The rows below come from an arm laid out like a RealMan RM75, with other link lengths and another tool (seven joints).
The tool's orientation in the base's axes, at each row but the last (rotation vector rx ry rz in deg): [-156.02, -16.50, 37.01]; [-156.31, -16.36, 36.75]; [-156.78, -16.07, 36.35]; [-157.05, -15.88, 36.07]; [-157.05, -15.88, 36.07]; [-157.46, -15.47, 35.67]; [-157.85, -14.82, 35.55]
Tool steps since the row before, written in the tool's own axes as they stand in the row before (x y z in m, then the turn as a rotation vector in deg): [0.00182, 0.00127, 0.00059, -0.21, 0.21, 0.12]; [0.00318, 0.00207, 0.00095, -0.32, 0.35, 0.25]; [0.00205, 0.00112, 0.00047, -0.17, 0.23, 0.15]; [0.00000, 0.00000, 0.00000, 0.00, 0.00, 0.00]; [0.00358, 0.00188, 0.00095, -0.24, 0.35, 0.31]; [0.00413, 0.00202, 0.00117, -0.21, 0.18, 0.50]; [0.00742, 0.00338, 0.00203, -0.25, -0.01, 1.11]
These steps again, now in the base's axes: [0.00147, -0.00053, -0.00168, -0.22, -0.22, -0.09]; [0.00260, -0.00083, -0.00280, -0.36, -0.34, -0.21]; [0.00173, -0.00039, -0.00160, -0.19, -0.22, -0.14]; [0.00000, 0.00000, 0.00000, 0.00, 0.00, 0.00]; [0.00296, -0.00059, -0.00286, -0.31, -0.31, -0.29]; [0.00337, -0.00056, -0.00329, -0.39, -0.09, -0.41]; [0.00607, -0.00088, -0.00574, -0.72, 0.23, -0.85]
